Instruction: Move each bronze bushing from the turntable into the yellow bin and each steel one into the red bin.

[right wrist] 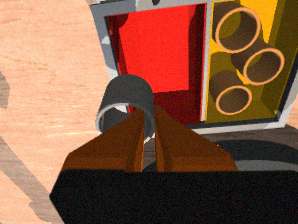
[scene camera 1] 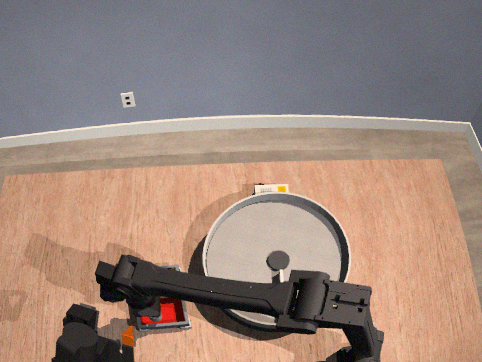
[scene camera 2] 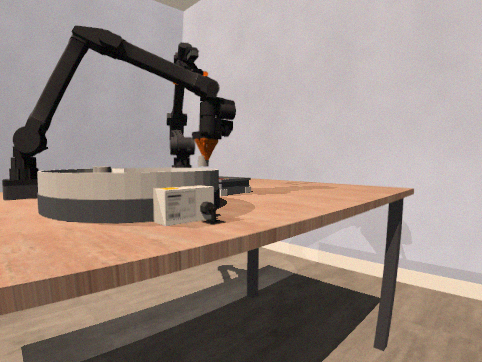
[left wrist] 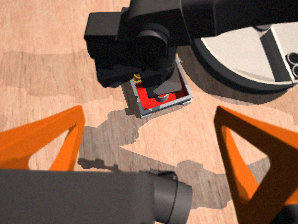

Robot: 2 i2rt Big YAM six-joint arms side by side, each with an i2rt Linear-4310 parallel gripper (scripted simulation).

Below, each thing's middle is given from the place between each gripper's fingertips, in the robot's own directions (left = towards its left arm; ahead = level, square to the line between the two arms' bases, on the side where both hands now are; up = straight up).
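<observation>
The turntable (scene camera 1: 255, 242) is 360 mm to the right of my right gripper (scene camera 2: 206, 160), 120 mm ahead of it and 70 mm below it. As for the red bin (right wrist: 167, 51), my right gripper is 100 mm above it, 10 mm short of it and 10 mm to the left of it. Going by their middles, the red bin is the nearest to my right gripper of the things named here.
The turntable is 410 mm to the right of my left hand, 240 mm ahead of it and 360 mm below it. I see the red bin 400 mm below my left hand, 130 mm ahead of it and 60 mm to the right of it. Going by its middle, the red bin is nearer to my right gripper than to my left hand.
</observation>
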